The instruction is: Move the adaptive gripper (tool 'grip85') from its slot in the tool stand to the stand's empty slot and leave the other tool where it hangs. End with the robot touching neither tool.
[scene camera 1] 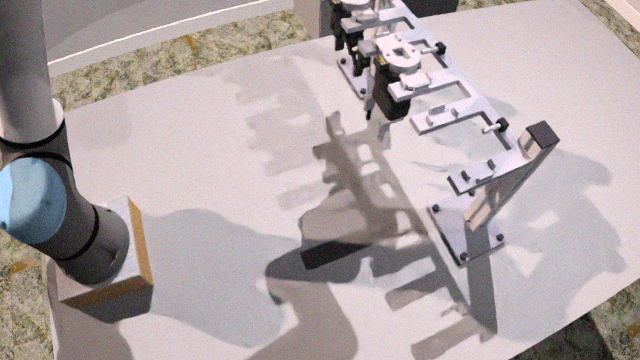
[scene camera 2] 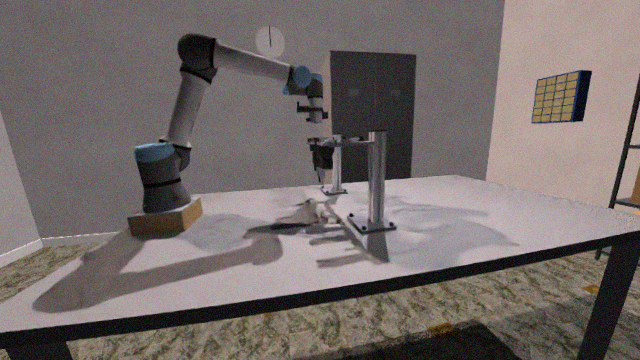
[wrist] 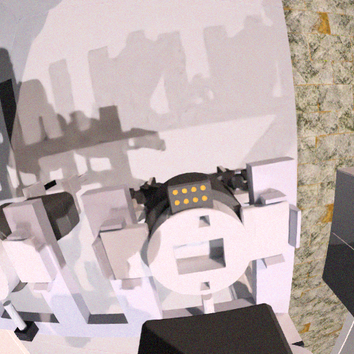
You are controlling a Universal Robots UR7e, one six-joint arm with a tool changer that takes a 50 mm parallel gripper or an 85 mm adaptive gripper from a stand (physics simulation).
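Frame: origin at the arm's base, x right, y back, z down, level; centimetres.
Seen in the pictures: hand, its tool point: [scene camera 2: 316, 121]; arm's base, origin of its link: [scene camera 1: 94, 246] [scene camera 2: 168, 205].
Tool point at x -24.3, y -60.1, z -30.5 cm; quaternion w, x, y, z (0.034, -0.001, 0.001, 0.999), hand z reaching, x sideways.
Offsets run from my tool point to a thing's middle. "pt": to the spot under its first point. Level surfaces: height alone.
The adaptive gripper [scene camera 1: 348, 50] [wrist: 191, 187] hangs in the far end slot of the tool stand [scene camera 1: 510, 185] [scene camera 2: 376, 180], its round white plate between two prongs and its fingers spread with nothing between them. The other tool, a dark parallel gripper [scene camera 1: 392, 97] [wrist: 62, 215], hangs in the middle slot. The near end slot is empty; its outer prong {pt dx +41.7, dy -5.6, dz +9.4 cm} [scene camera 1: 495, 170] is bare. The arm's bare tool flange [scene camera 2: 314, 117] is above the stand, with a gap to the tools below, and carries no tool. Its black part [wrist: 215, 330] shows at the bottom of the wrist view.
The stand's two posts rise from bolted base plates on the white table {dz +37.6 cm} [scene camera 1: 190, 165] [scene camera 2: 450, 200]. Black-headed pins {pt dx +35.6, dy -10.0, dz +8.0 cm} [scene camera 1: 501, 125] stick out at the slots' backs. The arm's base stands on a wooden block [scene camera 1: 140, 250] [scene camera 2: 165, 222]. A dark cabinet [scene camera 2: 372, 100] stands behind.
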